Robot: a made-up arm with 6 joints. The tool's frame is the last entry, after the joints.
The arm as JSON. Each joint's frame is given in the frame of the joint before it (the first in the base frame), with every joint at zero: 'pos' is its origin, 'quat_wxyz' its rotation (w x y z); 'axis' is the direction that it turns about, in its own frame. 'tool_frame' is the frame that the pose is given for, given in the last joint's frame.
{
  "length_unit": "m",
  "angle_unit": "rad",
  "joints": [
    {
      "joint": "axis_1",
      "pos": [
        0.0,
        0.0,
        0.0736
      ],
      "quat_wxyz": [
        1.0,
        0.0,
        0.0,
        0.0
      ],
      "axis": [
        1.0,
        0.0,
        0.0
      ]
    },
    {
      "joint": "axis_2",
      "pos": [
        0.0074,
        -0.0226,
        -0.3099
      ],
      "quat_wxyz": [
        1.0,
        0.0,
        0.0,
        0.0
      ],
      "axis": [
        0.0,
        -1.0,
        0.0
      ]
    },
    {
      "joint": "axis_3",
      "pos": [
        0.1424,
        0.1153,
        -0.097
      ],
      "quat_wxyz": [
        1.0,
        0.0,
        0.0,
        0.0
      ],
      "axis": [
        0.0,
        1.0,
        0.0
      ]
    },
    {
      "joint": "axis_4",
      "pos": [
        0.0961,
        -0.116,
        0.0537
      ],
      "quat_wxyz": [
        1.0,
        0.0,
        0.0,
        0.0
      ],
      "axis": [
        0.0,
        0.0,
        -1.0
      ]
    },
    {
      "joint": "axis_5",
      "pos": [
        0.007,
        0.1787,
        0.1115
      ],
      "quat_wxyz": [
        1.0,
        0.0,
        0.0,
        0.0
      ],
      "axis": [
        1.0,
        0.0,
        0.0
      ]
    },
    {
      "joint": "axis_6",
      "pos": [
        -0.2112,
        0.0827,
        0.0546
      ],
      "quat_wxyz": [
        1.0,
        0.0,
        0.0,
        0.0
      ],
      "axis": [
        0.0,
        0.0,
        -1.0
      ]
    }
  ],
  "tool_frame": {
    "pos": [
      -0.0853,
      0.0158,
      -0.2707
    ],
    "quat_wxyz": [
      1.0,
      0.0,
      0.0,
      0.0
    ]
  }
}
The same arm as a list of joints. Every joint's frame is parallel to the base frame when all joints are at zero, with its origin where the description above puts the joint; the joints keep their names.
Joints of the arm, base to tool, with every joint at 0 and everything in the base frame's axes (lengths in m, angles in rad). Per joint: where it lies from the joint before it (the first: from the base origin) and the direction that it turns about. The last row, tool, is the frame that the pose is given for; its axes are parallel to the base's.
axis_1: axis +x xyz 0.0000 0.0000 0.0736
axis_2: axis -y xyz 0.0074 -0.0226 -0.3099
axis_3: axis +y xyz 0.1424 0.1153 -0.0970
axis_4: axis -z xyz 0.0961 -0.1160 0.0537
axis_5: axis +x xyz 0.0070 0.1787 0.1115
axis_6: axis -z xyz -0.2112 0.0827 0.0546
tool: xyz -0.0853 0.0158 -0.2707

